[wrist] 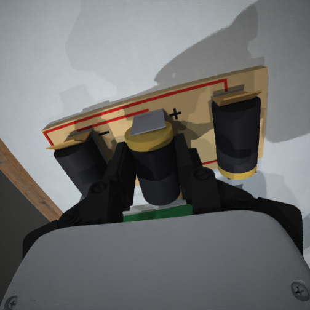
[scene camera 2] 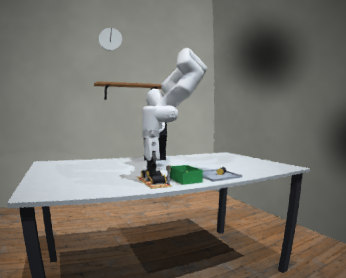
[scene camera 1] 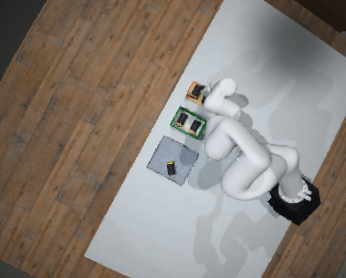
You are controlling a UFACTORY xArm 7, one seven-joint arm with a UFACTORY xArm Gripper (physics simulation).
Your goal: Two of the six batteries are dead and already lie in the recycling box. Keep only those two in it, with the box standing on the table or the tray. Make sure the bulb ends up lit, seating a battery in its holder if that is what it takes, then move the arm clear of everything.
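Places are measured from the arm's base along level axes (x ahead, y left, z up), in centimetres.
Pixels of known places: gripper, fingertip midpoint: (scene camera 2: 151, 175); arm's base, origin of the base link: (scene camera 1: 293, 190).
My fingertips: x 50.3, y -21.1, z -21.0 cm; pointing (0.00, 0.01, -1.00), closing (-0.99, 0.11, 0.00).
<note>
Ahead of a thing's pixels: the offset from my fingertips to its top centre. "pt": to the spot under its first point. Level surfaces: height alone.
My gripper (wrist: 153, 153) is shut on a black battery with a gold end (wrist: 157, 172), over the tan holder board @(pt dx +6.8, dy +4.7, dz -2.6 cm) (scene camera 1: 190, 98) (scene camera 2: 161, 186) (wrist: 201, 109). The battery's gold end is close to a grey metal plate (wrist: 148, 122) by the plus mark; whether they touch is unclear. Two more batteries (wrist: 79, 162) (wrist: 237, 132) are at the board's left and right in the wrist view. The green box @(dx +2.0, dy +16.0, dz +2.4 cm) (scene camera 1: 193, 113) (scene camera 2: 186, 175) stands on the table with two batteries @(dx +5.6, dy +16.0, dz +0.2 cm) (scene camera 1: 182, 119) @(dx -1.6, dy +16.0, dz +0.2 cm) (scene camera 1: 195, 126) inside. Another battery @(dx -1.1, dy +39.3, dz +0.2 cm) (scene camera 1: 171, 168) (scene camera 2: 220, 171) lies on the grey tray @(dx -0.3, dy +35.7, dz -2.4 cm) (scene camera 1: 165, 149) (scene camera 2: 234, 175). I cannot make out the bulb or whether it is lit.
The box stands between the board and the tray, close to the board. The white table @(dz -3.6 cm) (scene camera 1: 130, 235) (scene camera 2: 75, 182) has its long edge just beyond these things. A small upright post @(dx +8.9, dy +4.4, dz +3.4 cm) (scene camera 2: 169, 174) stands between the board and the box in scene camera 2.
</note>
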